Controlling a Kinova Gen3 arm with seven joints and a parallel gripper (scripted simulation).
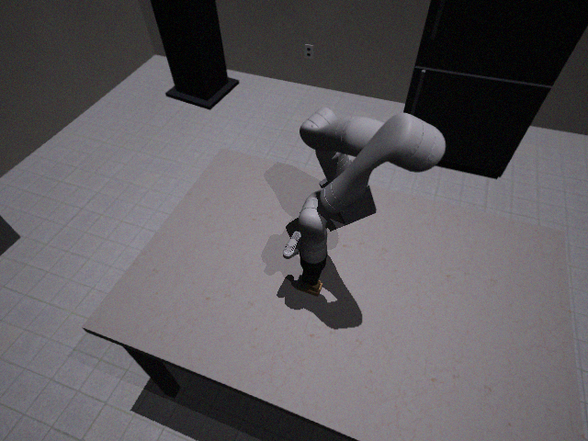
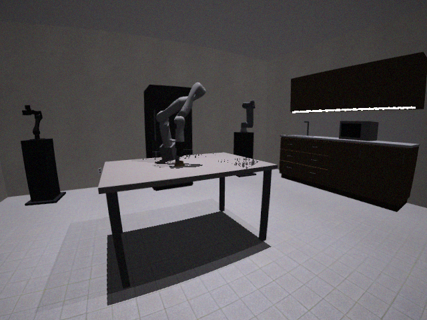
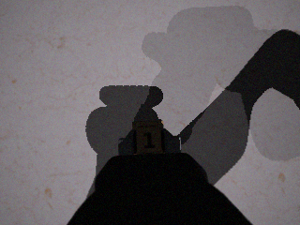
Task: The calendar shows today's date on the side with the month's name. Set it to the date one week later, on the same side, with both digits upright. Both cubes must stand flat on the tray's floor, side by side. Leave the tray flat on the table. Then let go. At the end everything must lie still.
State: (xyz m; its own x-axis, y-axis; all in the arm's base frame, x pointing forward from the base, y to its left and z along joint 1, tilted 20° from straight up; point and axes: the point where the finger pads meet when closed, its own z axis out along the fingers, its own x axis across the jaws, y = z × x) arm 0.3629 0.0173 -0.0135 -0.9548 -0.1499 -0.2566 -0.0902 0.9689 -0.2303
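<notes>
My hand is 10 mm above the wooden cube. Also, from my hand: wooden tray 20 mm to the left, 30 mm below.
</notes>
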